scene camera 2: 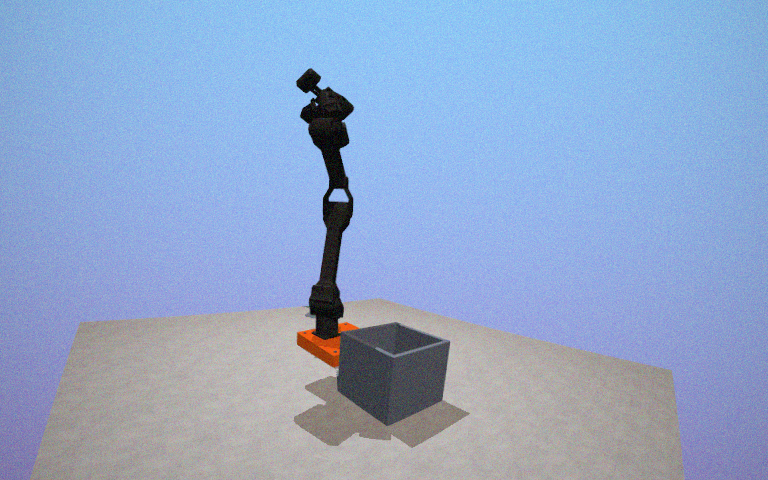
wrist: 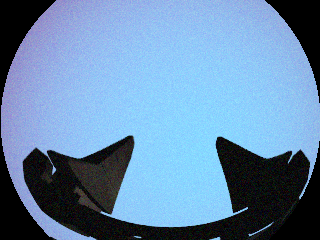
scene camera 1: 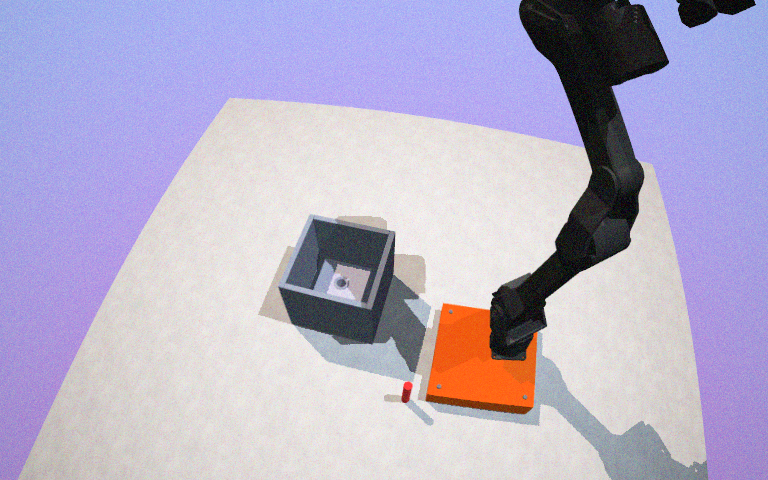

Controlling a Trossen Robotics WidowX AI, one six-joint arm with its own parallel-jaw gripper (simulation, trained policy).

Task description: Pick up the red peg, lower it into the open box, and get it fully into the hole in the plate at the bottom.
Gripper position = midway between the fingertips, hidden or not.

Observation:
I see my gripper [scene camera 2: 322, 83] and a pale plate [scene camera 1: 346, 280].
My gripper shows as well in the wrist view [wrist: 176, 141]. Scene camera 2 misses the pale plate, which is hidden by a grey box. The wrist view does not show the pale plate: it is out of frame.

